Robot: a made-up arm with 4 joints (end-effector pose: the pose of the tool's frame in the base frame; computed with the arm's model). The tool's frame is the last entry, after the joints.
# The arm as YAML. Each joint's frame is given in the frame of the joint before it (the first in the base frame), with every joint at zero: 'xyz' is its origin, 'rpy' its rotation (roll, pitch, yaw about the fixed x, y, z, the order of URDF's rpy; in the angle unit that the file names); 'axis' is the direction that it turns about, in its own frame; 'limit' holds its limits. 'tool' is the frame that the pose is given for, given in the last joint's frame.
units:
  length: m
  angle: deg
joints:
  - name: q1
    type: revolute
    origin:
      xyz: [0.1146, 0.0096, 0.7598]
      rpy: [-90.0, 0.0, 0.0]
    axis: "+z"
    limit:
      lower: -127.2
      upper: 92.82
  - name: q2
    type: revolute
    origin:
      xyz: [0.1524, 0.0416, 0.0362]
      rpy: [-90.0, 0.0, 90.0]
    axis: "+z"
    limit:
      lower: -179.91
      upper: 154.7
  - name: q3
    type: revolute
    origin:
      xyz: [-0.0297, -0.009, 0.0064]
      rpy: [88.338, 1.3, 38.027]
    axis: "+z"
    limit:
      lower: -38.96
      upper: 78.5
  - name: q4
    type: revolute
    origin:
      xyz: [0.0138, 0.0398, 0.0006]
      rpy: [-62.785, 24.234, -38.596]
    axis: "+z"
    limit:
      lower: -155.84
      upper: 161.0
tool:
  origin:
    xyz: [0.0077, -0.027, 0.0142]
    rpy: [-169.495, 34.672, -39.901]
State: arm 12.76 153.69 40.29 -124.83
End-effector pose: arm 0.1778 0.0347 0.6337 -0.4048 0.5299 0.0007 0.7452
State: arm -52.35 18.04 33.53 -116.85
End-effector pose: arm 0.1741 0.0968 0.8237 0.2951 -0.1140 0.6026 0.7327
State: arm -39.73 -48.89 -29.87 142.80
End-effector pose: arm 0.2493 0.0204 0.7751 0.1459 -0.0819 -0.8504 0.4988
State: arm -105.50 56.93 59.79 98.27
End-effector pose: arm 0.1091 0.0891 0.8512 0.0385 -0.0383 -0.9985 0.0019
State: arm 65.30 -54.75 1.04 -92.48
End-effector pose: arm 0.1364 0.0484 0.6756 0.8791 0.0953 0.0832 0.4595
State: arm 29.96 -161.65 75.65 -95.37
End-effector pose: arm 0.1826 -0.0317 0.6273 -0.8542 0.0874 -0.0393 0.5110
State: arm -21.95 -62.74 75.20 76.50
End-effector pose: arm 0.2049 0.0087 0.7902 -0.2090 0.4983 -0.2751 0.7952
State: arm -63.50 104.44 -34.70 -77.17
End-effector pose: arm 0.2014 0.0289 0.8340 -0.5903 0.1320 0.1755 0.7767
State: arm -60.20 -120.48 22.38 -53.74
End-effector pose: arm 0.1797 0.0143 0.8368 0.6997 -0.1651 0.6841 0.1229
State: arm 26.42 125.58 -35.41 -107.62
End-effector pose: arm 0.1869 0.0377 0.6894 -0.2173 0.8445 0.4053 0.2745
